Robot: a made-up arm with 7 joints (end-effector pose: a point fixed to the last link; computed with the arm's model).
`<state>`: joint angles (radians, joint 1 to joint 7).
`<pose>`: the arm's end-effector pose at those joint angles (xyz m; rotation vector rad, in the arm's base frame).
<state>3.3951 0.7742 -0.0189 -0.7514 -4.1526 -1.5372 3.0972</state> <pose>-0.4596 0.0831 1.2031 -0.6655 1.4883 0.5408</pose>
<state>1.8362 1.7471 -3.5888 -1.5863 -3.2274 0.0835 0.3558</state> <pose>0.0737 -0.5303 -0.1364 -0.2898 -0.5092 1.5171</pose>
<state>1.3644 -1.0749 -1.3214 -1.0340 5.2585 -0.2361 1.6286</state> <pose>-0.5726 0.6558 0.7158 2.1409 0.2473 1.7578</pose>
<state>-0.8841 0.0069 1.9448 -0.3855 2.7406 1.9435 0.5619</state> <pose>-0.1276 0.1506 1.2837 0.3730 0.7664 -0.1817</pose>
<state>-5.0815 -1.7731 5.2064 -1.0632 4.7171 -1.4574 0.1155</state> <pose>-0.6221 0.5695 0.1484 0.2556 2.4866 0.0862</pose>
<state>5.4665 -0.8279 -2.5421 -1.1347 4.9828 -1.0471 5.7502</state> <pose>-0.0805 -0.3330 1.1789 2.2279 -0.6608 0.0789</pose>
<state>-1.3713 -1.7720 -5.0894 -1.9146 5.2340 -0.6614 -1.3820</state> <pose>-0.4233 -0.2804 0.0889 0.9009 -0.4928 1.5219</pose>
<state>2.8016 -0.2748 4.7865 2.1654 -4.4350 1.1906 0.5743</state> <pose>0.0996 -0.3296 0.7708 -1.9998 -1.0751 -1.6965</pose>
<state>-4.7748 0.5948 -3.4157 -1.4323 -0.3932 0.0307 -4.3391</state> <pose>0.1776 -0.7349 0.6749 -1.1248 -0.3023 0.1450</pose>
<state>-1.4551 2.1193 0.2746 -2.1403 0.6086 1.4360 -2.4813</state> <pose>0.0407 0.5649 0.4868 0.1806 -2.0466 1.2687</pose>
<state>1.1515 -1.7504 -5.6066 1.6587 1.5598 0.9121 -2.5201</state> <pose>-0.5706 0.3963 0.5740 -1.8351 0.0179 -1.6300</pose>
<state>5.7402 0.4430 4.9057 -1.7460 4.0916 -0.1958 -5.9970</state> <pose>0.3936 -0.3286 0.8752 0.3809 -1.8945 -1.9268</pose>
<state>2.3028 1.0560 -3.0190 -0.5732 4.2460 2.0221 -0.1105</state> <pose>-0.6467 -0.5835 0.6253 1.2761 0.1127 0.3286</pose>
